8 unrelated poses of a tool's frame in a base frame.
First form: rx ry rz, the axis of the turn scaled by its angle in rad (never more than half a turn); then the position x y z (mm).
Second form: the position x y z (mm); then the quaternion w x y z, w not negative. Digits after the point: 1 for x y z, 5 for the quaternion.
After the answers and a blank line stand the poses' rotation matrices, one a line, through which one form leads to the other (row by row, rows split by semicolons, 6 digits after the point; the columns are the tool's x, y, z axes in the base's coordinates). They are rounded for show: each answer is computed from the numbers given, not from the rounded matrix.
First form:
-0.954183 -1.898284 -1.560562 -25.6 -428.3 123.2
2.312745 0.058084 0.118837 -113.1 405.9 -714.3
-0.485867 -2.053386 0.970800 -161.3 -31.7 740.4
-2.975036 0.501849 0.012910 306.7 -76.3 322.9
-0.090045 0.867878 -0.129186 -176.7 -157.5 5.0
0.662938 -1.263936 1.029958 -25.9 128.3 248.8
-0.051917 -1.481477 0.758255 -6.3 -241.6 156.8
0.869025 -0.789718 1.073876 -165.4 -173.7 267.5
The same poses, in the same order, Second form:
-25.6 -428.3 123.2 0.25004 -0.35046 -0.69722 -0.57318
-113.1 405.9 -714.3 0.40093 0.91461 0.02297 0.04700
-161.3 -31.7 740.4 0.39810 -0.19189 -0.81098 0.38341
306.7 -76.3 322.9 0.06221 -0.98415 0.16601 0.00427
-176.7 -157.5 5.0 0.90431 -0.04358 0.42001 -0.06252
-25.9 128.3 248.8 0.63713 0.29031 -0.55350 0.45103
-6.3 -241.6 156.8 0.67301 -0.02306 -0.65809 0.33682
-165.4 -173.7 267.5 0.69984 0.39010 -0.35450 0.48206

-0.629313 0.775336 0.053092; 0.202067 0.097279 0.974528; 0.750423 0.624011 -0.217889
0.994527 0.004333 0.104385; 0.079702 -0.677452 -0.731237; 0.067547 0.735555 -0.674090
-0.609382 0.005962 -0.792854; 0.616517 0.632343 -0.469095; 0.498559 -0.774666 -0.389014
0.944843 -0.327295 0.012249; -0.326232 -0.937139 0.123864; -0.029061 -0.121028 -0.992224
0.639369 0.076469 0.765088; -0.149680 0.988385 0.026298; -0.754190 -0.131332 0.643388
-0.019582 -0.896103 -0.443414; 0.253359 0.424575 -0.869221; 0.967174 -0.129364 0.218722
-0.093059 -0.423017 -0.901330; 0.483724 0.772035 -0.412278; 0.870259 -0.474362 0.132779
0.283905 -0.951303 -0.120085; 0.398143 0.230889 -0.887791; 0.872284 0.204237 0.444306

